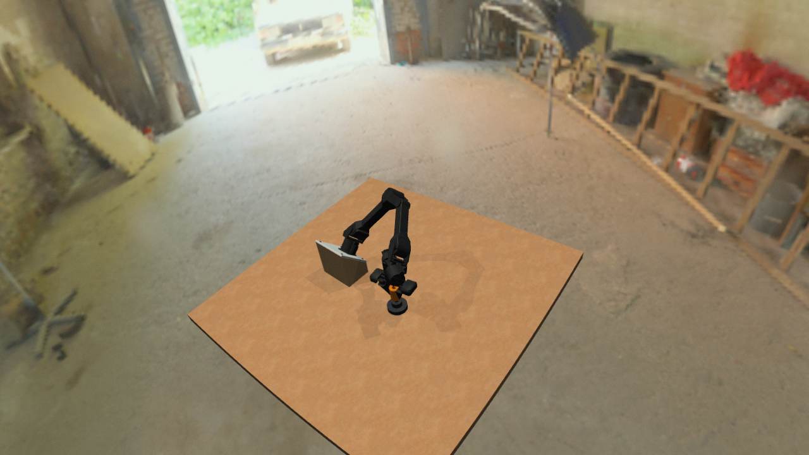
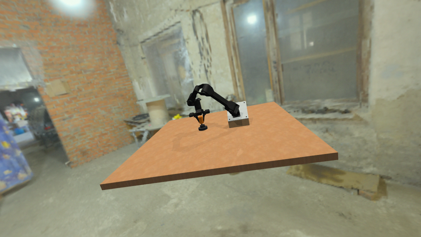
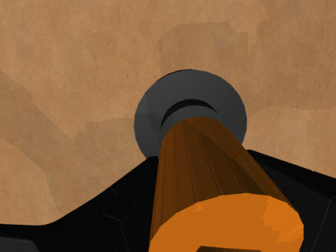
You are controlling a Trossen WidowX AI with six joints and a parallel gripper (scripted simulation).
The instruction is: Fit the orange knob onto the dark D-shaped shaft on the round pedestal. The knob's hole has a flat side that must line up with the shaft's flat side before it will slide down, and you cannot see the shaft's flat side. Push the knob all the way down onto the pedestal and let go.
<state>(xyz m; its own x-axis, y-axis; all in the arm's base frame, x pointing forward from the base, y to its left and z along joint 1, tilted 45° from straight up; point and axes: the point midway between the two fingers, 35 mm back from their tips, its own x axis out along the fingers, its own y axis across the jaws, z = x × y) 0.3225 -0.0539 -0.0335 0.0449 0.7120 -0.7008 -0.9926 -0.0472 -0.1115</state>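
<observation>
Now: gripper tip 20 mm below the orange knob. From my gripper tip the other things lie so: pedestal 40 mm below.
</observation>
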